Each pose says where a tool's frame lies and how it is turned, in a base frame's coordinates. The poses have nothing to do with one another.
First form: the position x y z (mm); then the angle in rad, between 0 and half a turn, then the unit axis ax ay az.
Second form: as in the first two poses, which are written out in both.
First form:
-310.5, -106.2, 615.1, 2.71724, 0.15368, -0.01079, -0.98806
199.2, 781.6, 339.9, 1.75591, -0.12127, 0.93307, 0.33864
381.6, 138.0, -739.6, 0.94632, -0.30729, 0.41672, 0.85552
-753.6, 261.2, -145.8, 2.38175, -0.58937, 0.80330, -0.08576
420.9, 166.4, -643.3, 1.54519, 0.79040, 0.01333, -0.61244
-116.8, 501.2, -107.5, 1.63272, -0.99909, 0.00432, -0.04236
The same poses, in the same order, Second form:
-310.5, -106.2, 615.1, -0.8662, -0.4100, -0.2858, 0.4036, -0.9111, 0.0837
199.2, 781.6, 339.9, -0.1666, 0.1989, -0.9658, -0.4668, 0.8468, 0.2549
381.6, 138.0, -739.6, 0.6239, 0.6409, -0.4473, -0.7472, 0.6568, -0.1012
-753.6, 261.2, -145.8, -0.1258, -0.8757, -0.4661, -0.7576, 0.3881, -0.5248
420.9, 166.4, -643.3, 0.6343, -0.6020, -0.4850, 0.6225, 0.0258, 0.7822
-116.8, 501.2, -107.5, 0.9981, -0.0469, 0.0406, 0.0377, -0.0619, -0.9974

